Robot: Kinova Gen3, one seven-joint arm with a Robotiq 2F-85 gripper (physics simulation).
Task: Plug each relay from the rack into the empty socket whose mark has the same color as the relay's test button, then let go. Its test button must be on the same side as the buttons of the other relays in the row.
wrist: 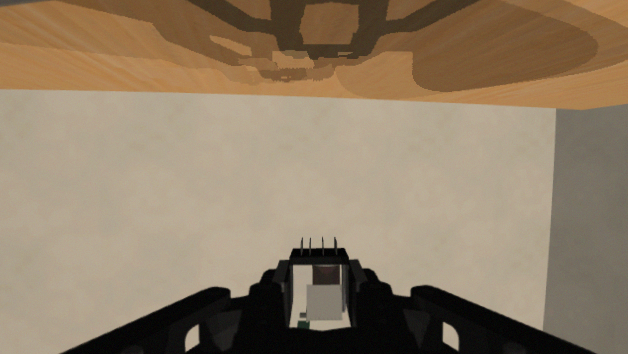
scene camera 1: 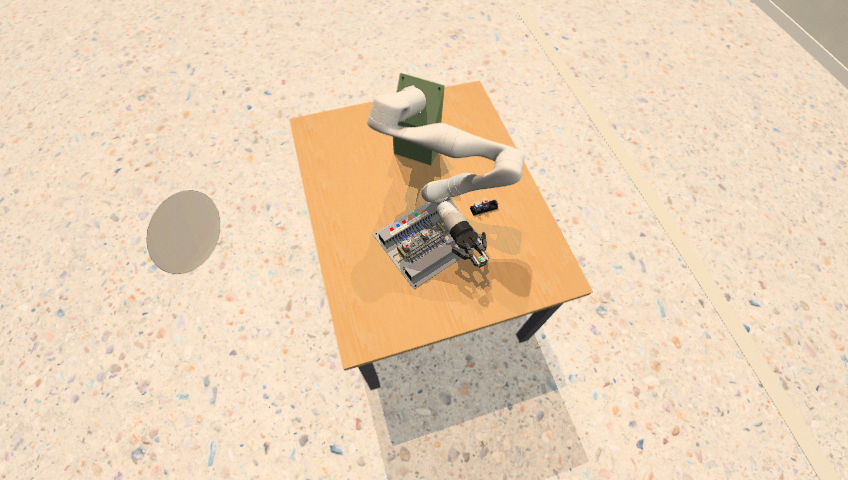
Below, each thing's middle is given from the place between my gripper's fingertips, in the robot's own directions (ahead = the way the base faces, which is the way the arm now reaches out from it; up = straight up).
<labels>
I see the panel (scene camera 1: 391, 248) 24 cm behind my hand, 12 cm below it and 2 cm to the right of it.
</labels>
